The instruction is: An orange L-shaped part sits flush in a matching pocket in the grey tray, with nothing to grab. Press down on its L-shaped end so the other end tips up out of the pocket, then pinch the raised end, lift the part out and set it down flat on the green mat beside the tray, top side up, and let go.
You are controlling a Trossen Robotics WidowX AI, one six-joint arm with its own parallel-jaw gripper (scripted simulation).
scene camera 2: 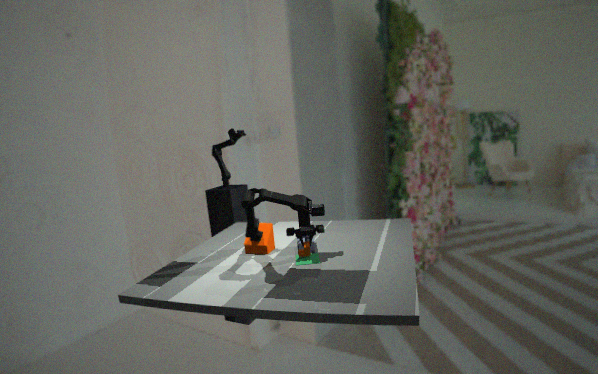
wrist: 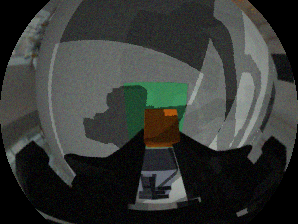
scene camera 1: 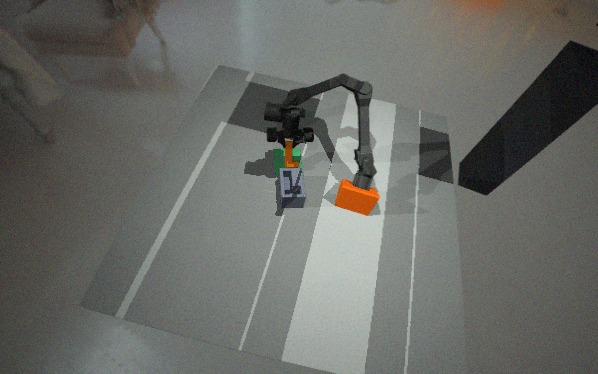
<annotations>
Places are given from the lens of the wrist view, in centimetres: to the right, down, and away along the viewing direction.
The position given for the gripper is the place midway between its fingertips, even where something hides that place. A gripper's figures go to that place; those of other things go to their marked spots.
gripper [wrist: 158,132]: 1, 2, 10
orange L-shaped part [wrist: 161,126]: 1, 1, 7
green mat [wrist: 140,95]: -2, -3, 15
The marked spots on the orange L-shaped part and the green mat are 10 cm apart.
</annotations>
